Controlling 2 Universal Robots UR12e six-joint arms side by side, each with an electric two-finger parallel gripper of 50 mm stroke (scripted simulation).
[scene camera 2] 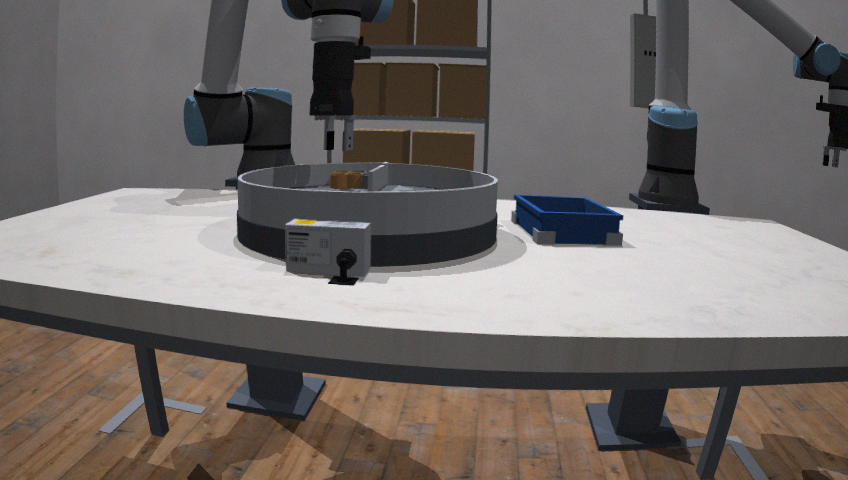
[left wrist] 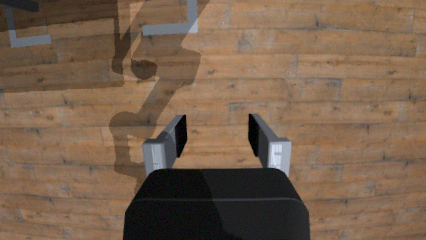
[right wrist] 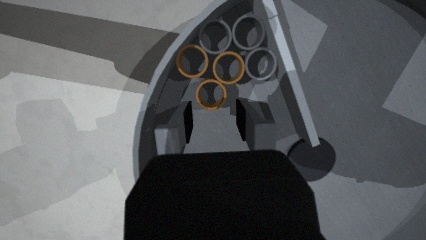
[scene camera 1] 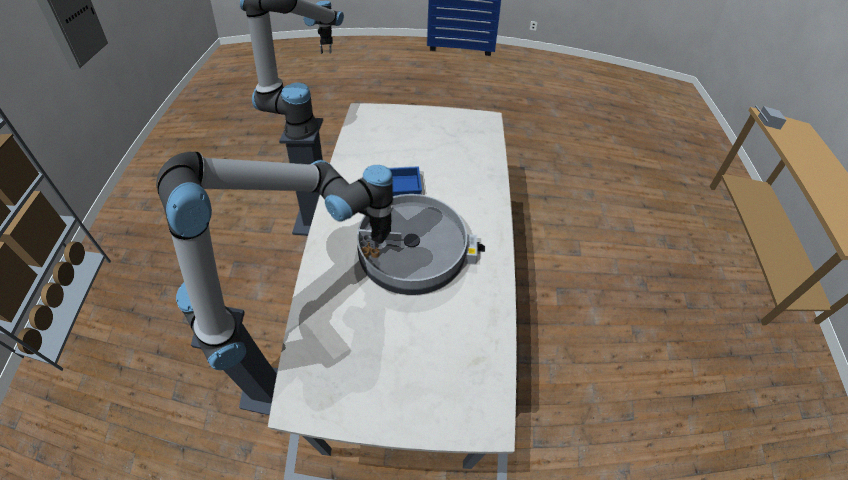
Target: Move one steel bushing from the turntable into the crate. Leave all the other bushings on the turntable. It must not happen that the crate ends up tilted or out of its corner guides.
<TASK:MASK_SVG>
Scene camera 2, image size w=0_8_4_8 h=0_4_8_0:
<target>my right gripper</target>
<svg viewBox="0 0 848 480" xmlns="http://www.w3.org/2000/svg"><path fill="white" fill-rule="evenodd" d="M314 55L312 74L314 91L310 100L310 115L316 115L315 120L325 120L324 150L334 150L335 116L328 115L337 115L336 120L345 120L343 151L353 150L354 119L356 119L356 115L353 115L354 99L351 93L354 77L354 55Z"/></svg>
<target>blue crate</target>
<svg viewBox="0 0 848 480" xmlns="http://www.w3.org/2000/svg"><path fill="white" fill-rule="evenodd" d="M514 195L517 213L516 223L532 237L533 228L536 228L538 231L556 232L555 244L606 244L607 233L619 233L620 220L623 220L623 215L588 198Z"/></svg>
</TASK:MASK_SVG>
